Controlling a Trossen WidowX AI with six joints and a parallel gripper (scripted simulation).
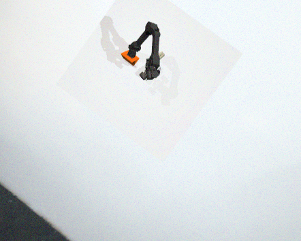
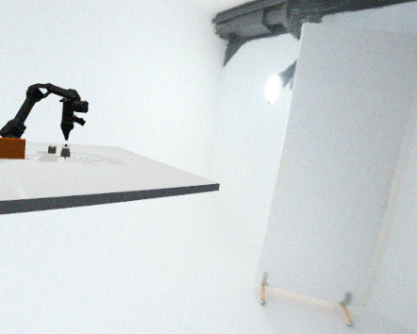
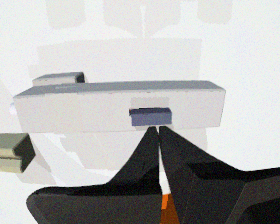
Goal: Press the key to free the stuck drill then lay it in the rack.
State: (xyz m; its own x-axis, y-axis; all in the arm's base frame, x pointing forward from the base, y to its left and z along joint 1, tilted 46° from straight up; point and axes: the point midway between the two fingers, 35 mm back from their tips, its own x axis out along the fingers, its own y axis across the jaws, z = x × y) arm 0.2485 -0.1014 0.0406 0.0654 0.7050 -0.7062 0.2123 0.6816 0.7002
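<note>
Right now my gripper tip is 50 mm above the key. Round my gripper tip: drill 20 mm ahead, 70 mm to the left, 50 mm below; then rack 30 mm behind, 210 mm to the left, 80 mm below; then grey block 10 mm ahead, 30 mm to the left, 60 mm below.
</note>
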